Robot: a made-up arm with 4 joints.
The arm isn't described. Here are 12 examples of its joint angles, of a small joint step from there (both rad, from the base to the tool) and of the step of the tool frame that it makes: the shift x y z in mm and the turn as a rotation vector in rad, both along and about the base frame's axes.
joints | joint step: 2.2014 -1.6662 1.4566 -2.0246 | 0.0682 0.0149 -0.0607 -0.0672
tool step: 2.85 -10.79 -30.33 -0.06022 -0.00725 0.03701
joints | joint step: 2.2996 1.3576 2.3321 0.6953 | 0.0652 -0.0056 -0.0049 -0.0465
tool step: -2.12 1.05 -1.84 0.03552 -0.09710 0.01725
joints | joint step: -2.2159 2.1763 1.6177 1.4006 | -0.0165 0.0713 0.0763 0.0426
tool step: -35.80 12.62 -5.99 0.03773 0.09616 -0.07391
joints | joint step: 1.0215 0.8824 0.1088 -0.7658 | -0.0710 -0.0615 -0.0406 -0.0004
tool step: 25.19 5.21 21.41 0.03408 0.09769 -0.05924
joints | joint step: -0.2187 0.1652 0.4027 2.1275 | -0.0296 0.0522 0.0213 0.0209
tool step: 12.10 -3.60 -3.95 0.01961 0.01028 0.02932
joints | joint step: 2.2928 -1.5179 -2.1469 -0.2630 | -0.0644 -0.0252 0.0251 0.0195
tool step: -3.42 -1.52 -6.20 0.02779 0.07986 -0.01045
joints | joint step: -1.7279 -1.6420 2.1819 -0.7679 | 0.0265 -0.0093 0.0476 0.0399
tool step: -13.61 -7.61 -2.93 0.02138 -0.05492 0.04732
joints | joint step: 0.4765 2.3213 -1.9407 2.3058 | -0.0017 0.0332 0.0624 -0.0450
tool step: -23.79 6.66 5.05 0.00539 0.07556 0.02328
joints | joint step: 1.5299 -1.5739 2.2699 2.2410 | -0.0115 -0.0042 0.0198 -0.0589
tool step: 8.35 -2.74 6.07 0.04159 0.05631 -0.02153
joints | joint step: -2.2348 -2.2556 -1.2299 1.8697 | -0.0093 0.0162 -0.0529 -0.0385
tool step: -14.86 -2.62 2.73 0.01070 -0.05237 -0.03179
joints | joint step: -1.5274 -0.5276 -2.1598 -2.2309 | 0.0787 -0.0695 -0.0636 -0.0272
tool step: -7.72 8.86 22.76 -0.08065 -0.03662 -0.05951
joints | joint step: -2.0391 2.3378 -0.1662 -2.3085 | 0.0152 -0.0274 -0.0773 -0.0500
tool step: -2.07 14.91 21.26 0.04749 -0.06064 0.04713
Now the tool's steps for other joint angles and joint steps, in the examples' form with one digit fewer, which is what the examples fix.
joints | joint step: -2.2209 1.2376 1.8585 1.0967 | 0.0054 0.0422 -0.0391 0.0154
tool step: 2.2 -3.6 -18.4 0.0566 0.0207 -0.0019
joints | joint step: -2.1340 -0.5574 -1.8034 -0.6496 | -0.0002 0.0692 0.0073 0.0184
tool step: -7.0 10.3 -15.5 0.0723 0.0028 -0.0230
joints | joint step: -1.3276 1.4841 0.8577 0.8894 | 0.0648 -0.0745 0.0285 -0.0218
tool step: -12.8 -8.2 42.2 -0.0511 -0.0849 -0.0417
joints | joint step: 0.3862 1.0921 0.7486 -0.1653 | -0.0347 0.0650 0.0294 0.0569
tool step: 25.0 -4.7 2.3 0.0320 0.0575 0.0379
